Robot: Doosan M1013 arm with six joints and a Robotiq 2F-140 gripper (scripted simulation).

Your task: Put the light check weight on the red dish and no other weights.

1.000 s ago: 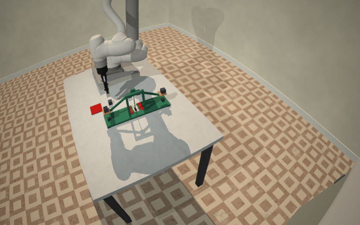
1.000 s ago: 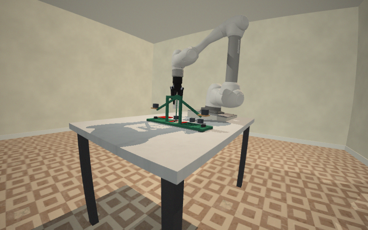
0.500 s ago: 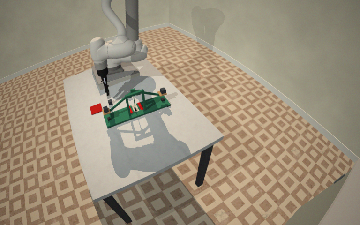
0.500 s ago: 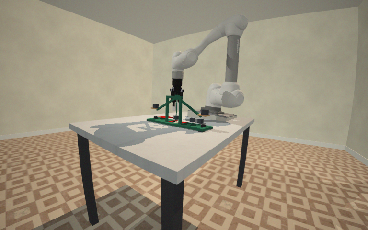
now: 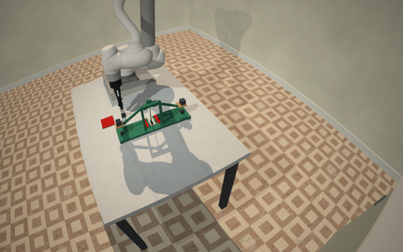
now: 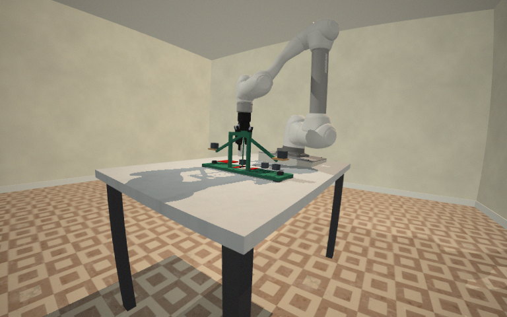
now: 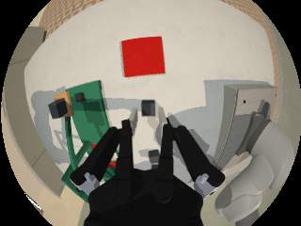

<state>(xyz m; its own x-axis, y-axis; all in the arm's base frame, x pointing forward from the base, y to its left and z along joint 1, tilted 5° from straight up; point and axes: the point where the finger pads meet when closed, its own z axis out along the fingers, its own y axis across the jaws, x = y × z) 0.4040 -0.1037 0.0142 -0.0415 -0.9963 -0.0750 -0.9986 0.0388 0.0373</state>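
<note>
The flat red dish lies 12 cm to the right of my hand, 8 cm below it and 1 cm ahead of it. From my hand the other things lie so: balance beam 17 cm ahead, 15 cm to the left, 2 cm above; green rocker balance 17 cm ahead, 15 cm to the left, 1 cm above.
</note>
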